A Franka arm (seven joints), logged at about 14 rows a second.
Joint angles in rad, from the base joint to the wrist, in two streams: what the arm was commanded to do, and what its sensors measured. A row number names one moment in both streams.
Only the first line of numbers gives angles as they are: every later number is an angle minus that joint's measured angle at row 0.
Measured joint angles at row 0:
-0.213, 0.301, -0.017, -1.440, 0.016, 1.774, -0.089
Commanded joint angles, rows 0 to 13:
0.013, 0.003, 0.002, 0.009, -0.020, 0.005, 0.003
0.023, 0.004, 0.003, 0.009, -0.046, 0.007, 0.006
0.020, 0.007, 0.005, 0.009, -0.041, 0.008, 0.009
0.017, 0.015, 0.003, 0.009, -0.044, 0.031, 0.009
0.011, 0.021, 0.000, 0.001, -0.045, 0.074, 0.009
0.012, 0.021, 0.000, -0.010, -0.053, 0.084, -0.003
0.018, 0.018, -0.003, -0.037, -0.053, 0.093, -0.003
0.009, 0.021, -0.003, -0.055, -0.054, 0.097, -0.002
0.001, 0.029, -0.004, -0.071, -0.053, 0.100, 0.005
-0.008, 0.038, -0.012, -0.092, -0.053, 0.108, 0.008
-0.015, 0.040, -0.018, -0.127, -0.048, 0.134, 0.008
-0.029, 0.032, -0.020, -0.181, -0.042, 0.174, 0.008
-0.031, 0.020, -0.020, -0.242, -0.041, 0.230, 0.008
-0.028, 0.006, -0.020, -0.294, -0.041, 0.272, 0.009
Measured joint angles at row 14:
-0.029, 0.053, -0.020, -0.176, -0.037, 0.188, 0.003
